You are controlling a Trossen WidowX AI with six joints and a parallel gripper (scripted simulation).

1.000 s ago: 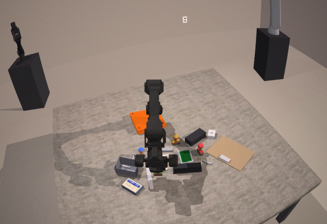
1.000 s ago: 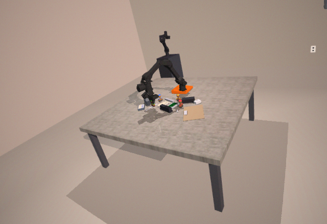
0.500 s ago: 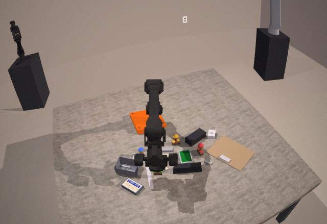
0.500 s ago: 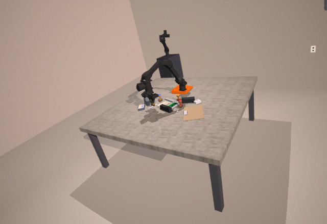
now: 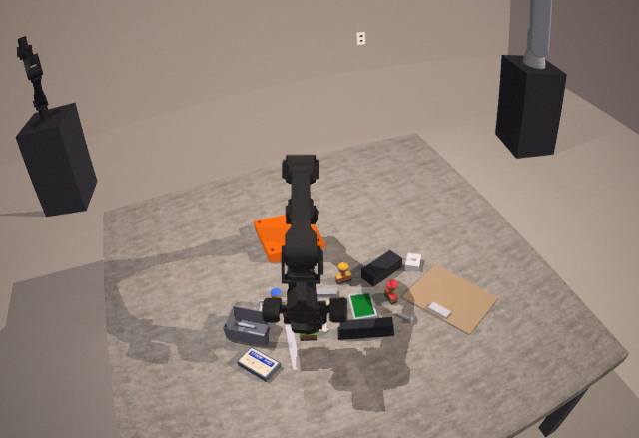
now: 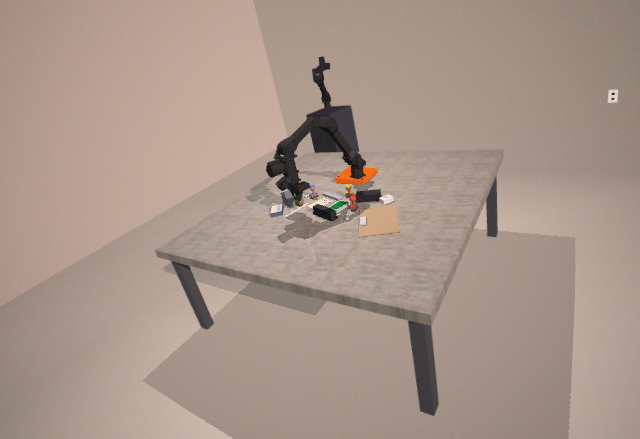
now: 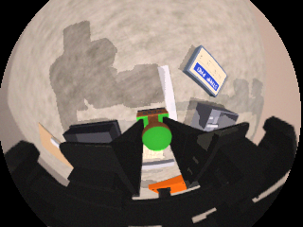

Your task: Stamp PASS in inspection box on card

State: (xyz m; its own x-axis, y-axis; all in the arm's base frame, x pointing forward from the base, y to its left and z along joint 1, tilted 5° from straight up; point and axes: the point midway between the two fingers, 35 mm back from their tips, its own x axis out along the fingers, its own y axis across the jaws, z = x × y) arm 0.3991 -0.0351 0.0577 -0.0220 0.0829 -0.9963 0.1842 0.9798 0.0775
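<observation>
The green ink pad lies 150 mm to the left of my gripper tip, 100 mm behind it and 60 mm below it. Round my gripper tip: cream card 100 mm behind, 60 mm below, 20 mm to the left; then green-topped stamp right at my gripper tip; then white strip 60 mm below, 40 mm to the right, 10 mm behind.
</observation>
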